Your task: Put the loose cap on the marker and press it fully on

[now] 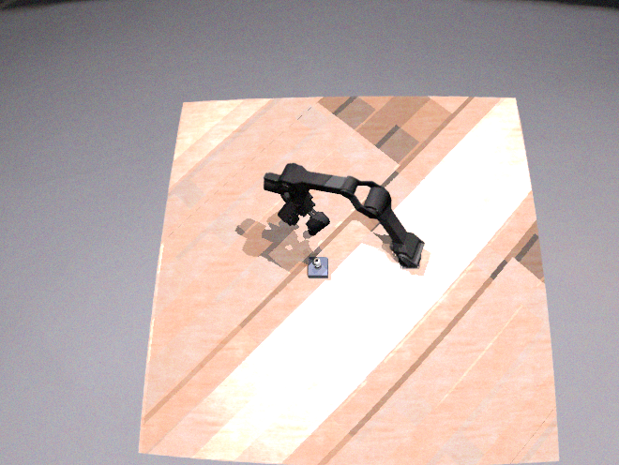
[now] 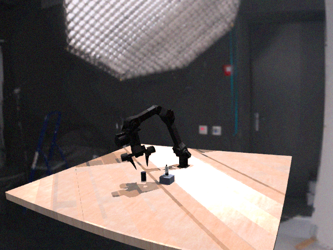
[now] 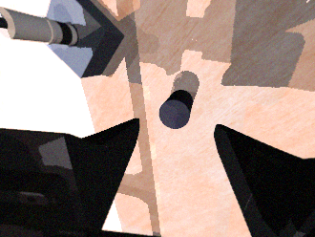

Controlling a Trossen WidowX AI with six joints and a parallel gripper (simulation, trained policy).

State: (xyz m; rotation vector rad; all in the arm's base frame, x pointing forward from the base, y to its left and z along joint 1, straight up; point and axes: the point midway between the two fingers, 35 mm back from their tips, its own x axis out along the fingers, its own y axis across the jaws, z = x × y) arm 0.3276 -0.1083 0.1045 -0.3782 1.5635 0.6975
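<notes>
The dark cap lies 5 cm below my gripper tip. The rest, counted from my gripper tip: blue-grey holder block 14 cm to the left, 5 cm below, 3 cm behind.
</notes>
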